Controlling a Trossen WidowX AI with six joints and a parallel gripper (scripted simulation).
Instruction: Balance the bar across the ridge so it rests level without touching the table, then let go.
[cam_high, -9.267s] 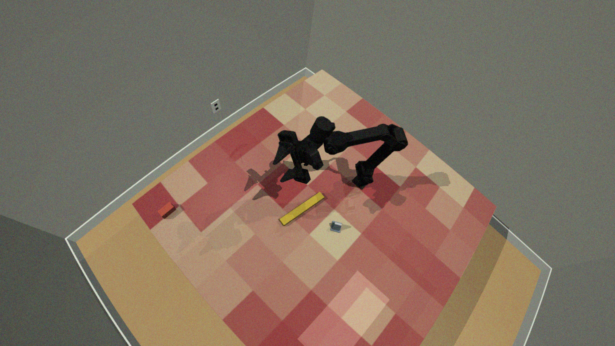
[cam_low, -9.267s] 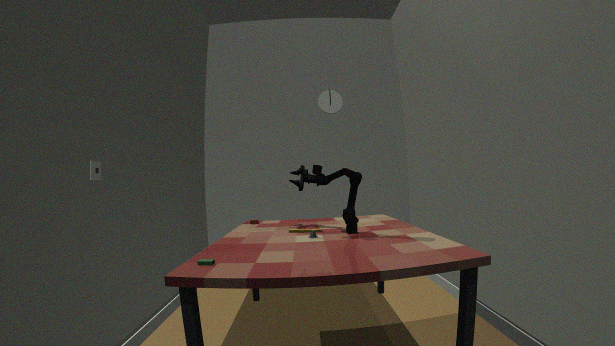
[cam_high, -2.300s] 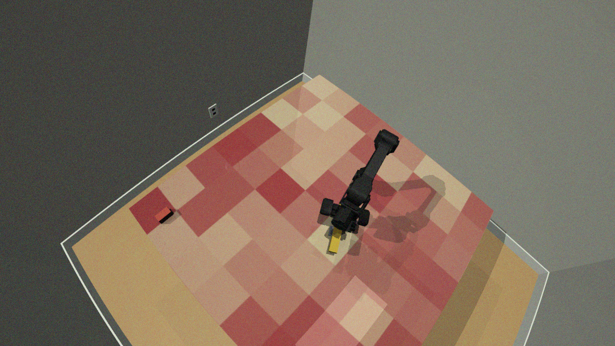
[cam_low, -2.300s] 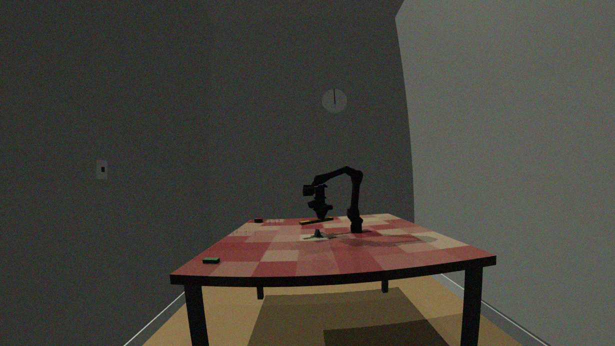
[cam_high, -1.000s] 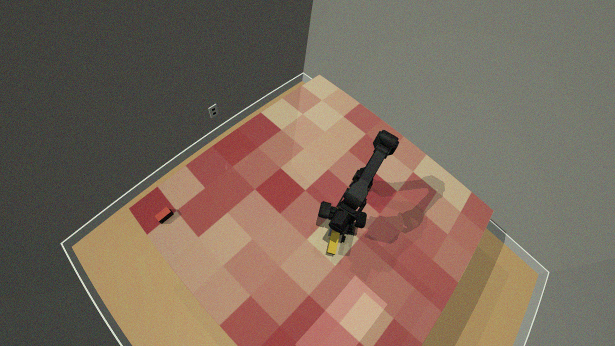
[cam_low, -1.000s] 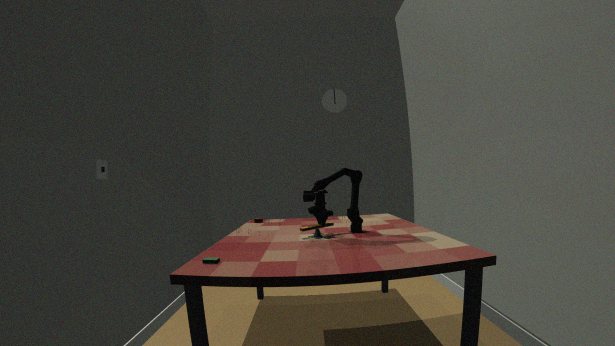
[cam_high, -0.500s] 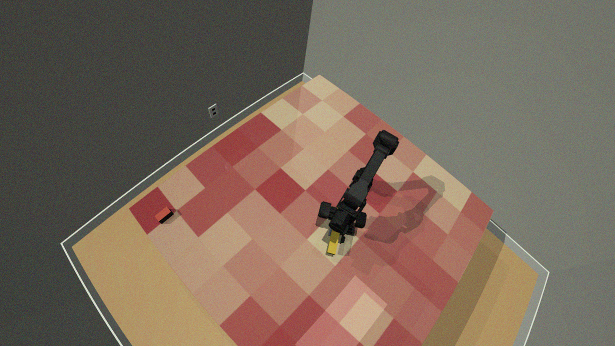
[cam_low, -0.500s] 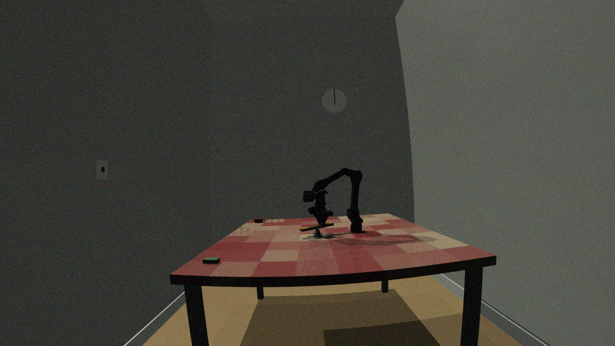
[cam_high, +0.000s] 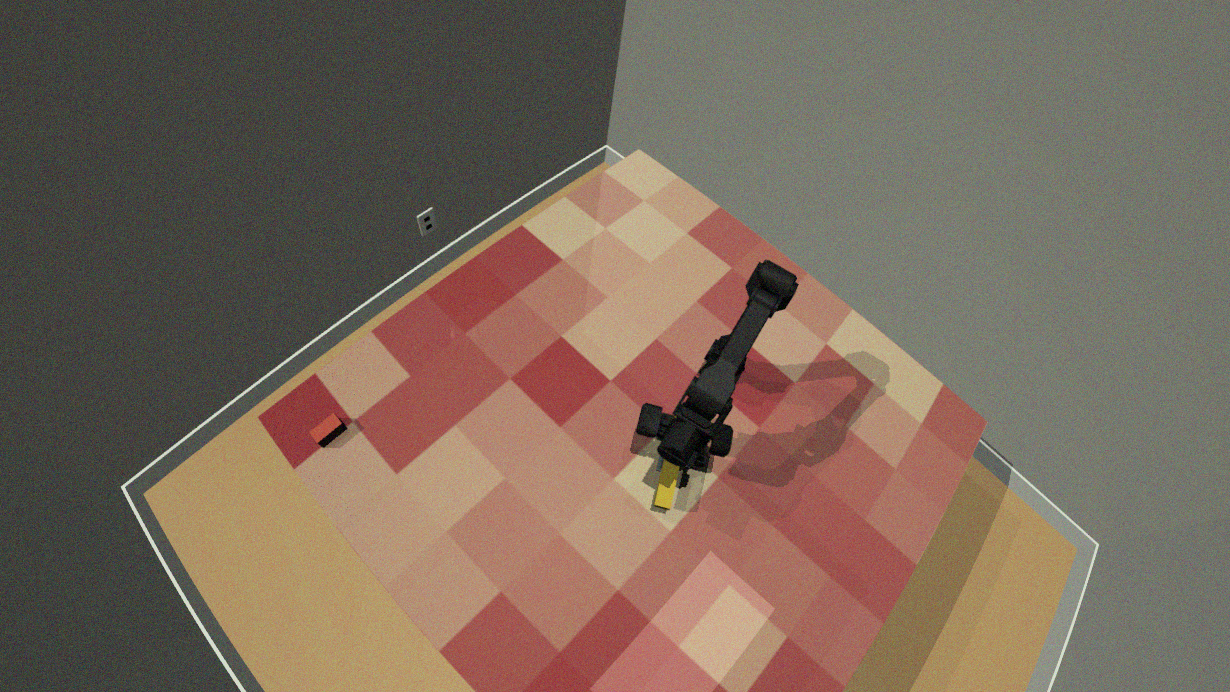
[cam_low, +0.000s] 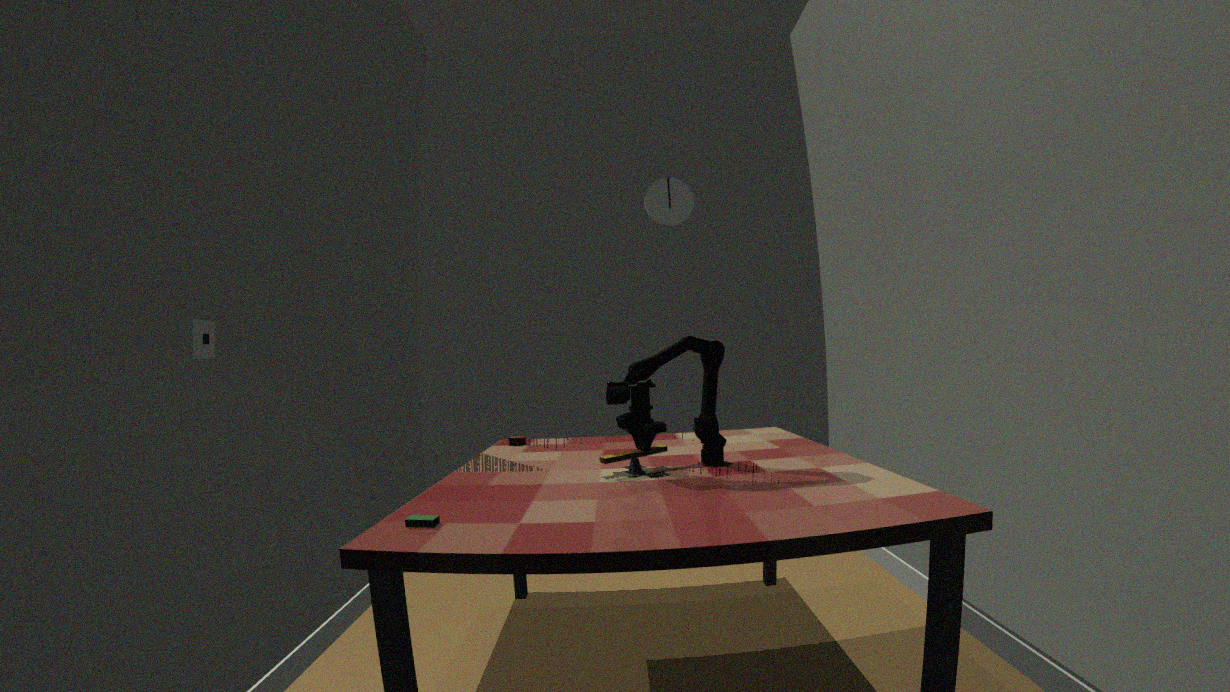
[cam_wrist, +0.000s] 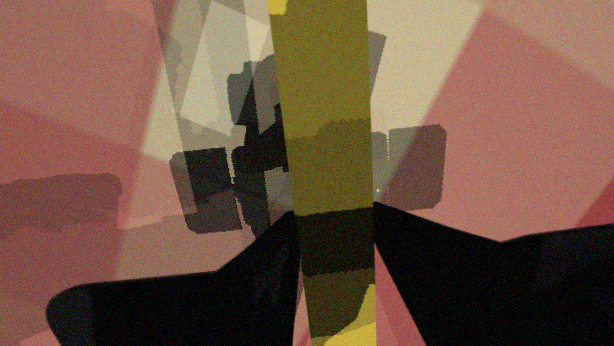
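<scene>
The yellow bar lies 3 cm ahead of my gripper tip and 1 cm to the left of it. Also, from my gripper tip: orange-red block: 51 cm ahead, 55 cm to the right, 4 cm below; then small green block: 51 cm ahead, 45 cm to the left, 5 cm below.
</scene>
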